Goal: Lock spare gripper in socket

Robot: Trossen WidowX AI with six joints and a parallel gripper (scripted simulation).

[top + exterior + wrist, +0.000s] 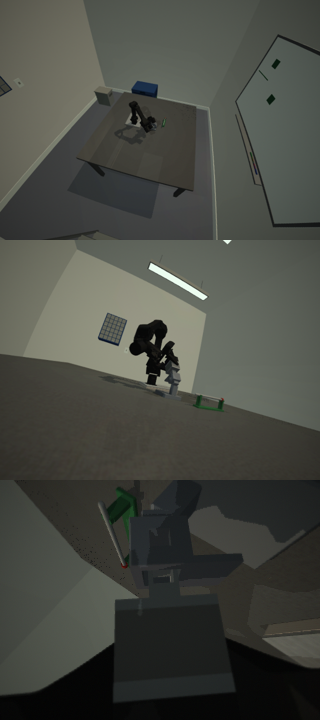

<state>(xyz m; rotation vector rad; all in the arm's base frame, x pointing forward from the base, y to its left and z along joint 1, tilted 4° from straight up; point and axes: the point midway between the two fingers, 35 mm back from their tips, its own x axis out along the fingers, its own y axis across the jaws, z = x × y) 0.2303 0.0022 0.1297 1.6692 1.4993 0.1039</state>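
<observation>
The green cradle is 15 cm ahead of my gripper tip, 12 cm to the left of it and 11 cm below it. Also, from my gripper tip: grey mount (3 cm ahead, 1 cm to the right, 8 cm below); then spare gripper (1 cm to the right).
</observation>
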